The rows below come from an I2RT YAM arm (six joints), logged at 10 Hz.
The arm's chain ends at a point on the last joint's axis. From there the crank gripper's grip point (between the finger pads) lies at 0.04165 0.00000 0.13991 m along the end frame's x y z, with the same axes.
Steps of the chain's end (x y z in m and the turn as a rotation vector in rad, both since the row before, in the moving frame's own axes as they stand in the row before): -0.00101, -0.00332, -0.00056, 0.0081, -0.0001, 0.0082; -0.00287, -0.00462, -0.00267, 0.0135, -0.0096, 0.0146; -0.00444, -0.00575, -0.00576, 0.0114, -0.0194, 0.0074; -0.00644, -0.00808, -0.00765, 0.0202, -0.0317, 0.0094; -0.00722, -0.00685, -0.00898, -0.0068, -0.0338, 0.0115; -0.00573, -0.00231, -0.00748, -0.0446, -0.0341, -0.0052; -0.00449, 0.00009, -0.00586, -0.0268, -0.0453, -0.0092; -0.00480, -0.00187, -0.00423, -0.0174, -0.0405, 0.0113; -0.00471, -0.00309, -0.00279, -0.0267, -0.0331, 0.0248; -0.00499, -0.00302, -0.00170, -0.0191, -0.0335, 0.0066; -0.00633, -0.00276, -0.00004, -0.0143, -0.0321, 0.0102; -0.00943, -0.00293, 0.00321, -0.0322, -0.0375, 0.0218
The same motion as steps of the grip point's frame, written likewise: -0.00102, -0.00411, -0.00056, 0.0081, -0.0001, 0.0082; -0.00421, -0.00591, -0.00229, 0.0135, -0.0096, 0.0146; -0.00716, -0.00705, -0.00499, 0.0114, -0.0194, 0.0074; -0.01088, -0.01055, -0.00642, 0.0202, -0.0317, 0.0094; -0.01198, -0.00544, -0.00766, -0.0068, -0.0338, 0.0115; -0.01051, 0.00375, -0.00628, -0.0446, -0.0341, -0.0052; -0.01085, 0.00351, -0.00416, -0.0268, -0.0453, -0.0092; -0.01051, 0.00102, -0.00268, -0.0174, -0.0405, 0.0113; -0.00942, 0.00164, -0.00155, -0.0267, -0.0331, 0.0248; -0.00971, -0.00008, -0.00041, -0.0191, -0.0335, 0.0066; -0.01085, -0.00035, 0.00121, -0.0143, -0.0321, 0.0102; -0.01476, 0.00245, 0.00459, -0.0322, -0.0375, 0.0218
